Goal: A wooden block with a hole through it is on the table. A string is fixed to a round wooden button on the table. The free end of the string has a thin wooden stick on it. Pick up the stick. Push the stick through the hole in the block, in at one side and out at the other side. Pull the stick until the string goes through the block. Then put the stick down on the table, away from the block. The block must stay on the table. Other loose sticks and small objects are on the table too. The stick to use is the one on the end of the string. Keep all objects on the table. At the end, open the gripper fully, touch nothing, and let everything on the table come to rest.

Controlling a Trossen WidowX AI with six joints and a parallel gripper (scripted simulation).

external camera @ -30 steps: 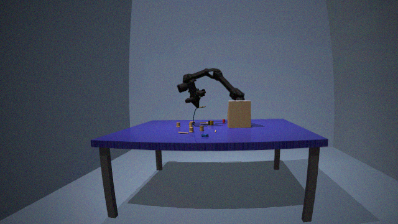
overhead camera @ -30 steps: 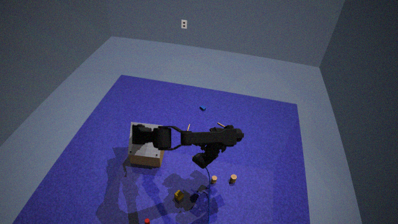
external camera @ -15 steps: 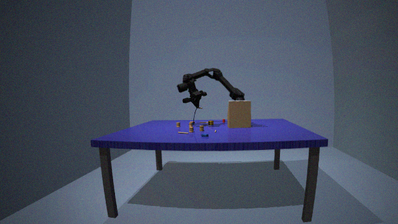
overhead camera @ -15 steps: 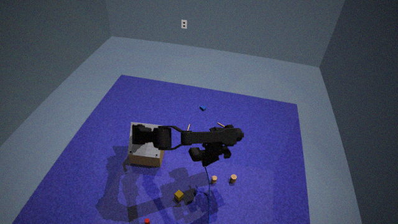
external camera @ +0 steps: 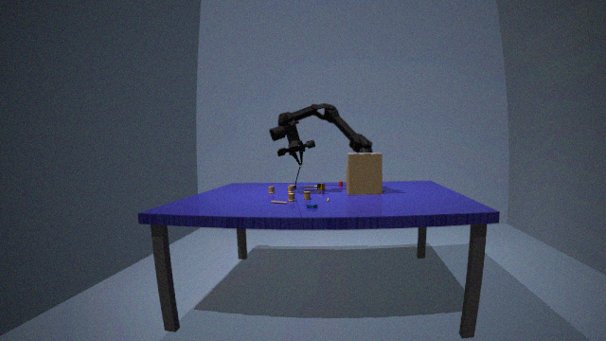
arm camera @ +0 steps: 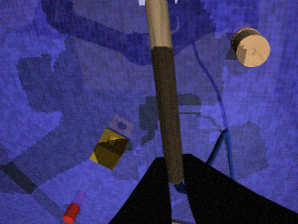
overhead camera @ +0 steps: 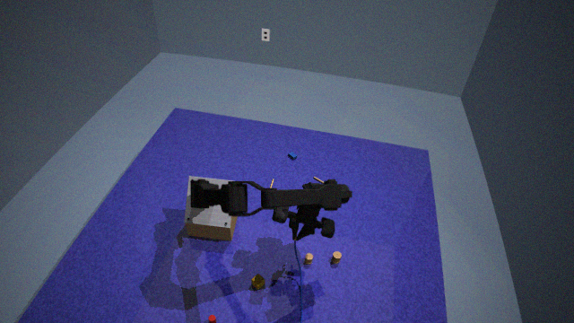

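My gripper tip is now 20 mm to the right of the thin wooden stick. Also, from my gripper tip: red object: 220 mm behind, 240 mm to the right, 120 mm below; then yellow wooden block: 100 mm behind, 90 mm to the right, 120 mm below; then round wooden button: 50 mm ahead, 240 mm to the right, 130 mm below.
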